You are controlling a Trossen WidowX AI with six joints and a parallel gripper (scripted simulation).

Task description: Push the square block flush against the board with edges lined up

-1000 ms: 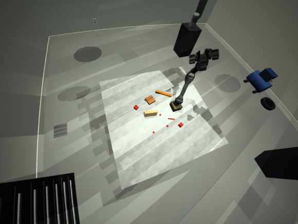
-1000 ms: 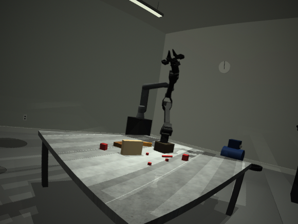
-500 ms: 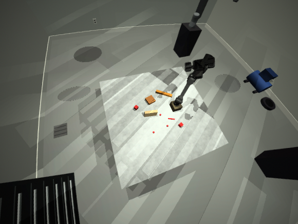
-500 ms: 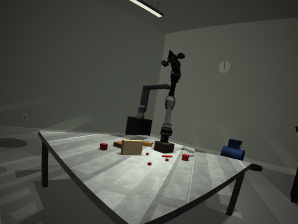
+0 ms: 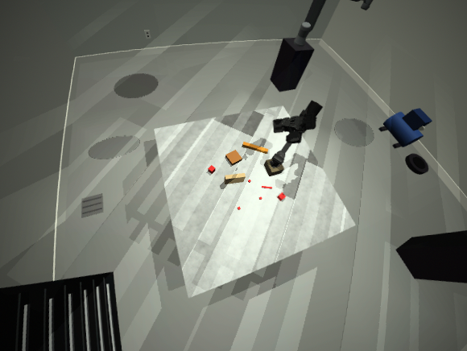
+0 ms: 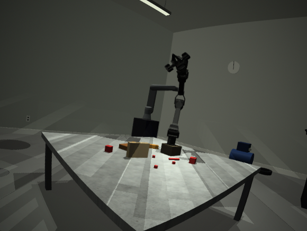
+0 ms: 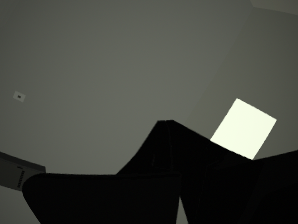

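My gripper tip is now 8 cm short of the tan board, 9 cm to the left of it and 65 cm above it. The rest, counted from my gripper tip: square block: 1 cm ahead, 29 cm to the right, 69 cm below; long orange bar: 21 cm behind, 32 cm to the right, 69 cm below; red stick: 14 cm behind, 4 cm to the left, 70 cm below.
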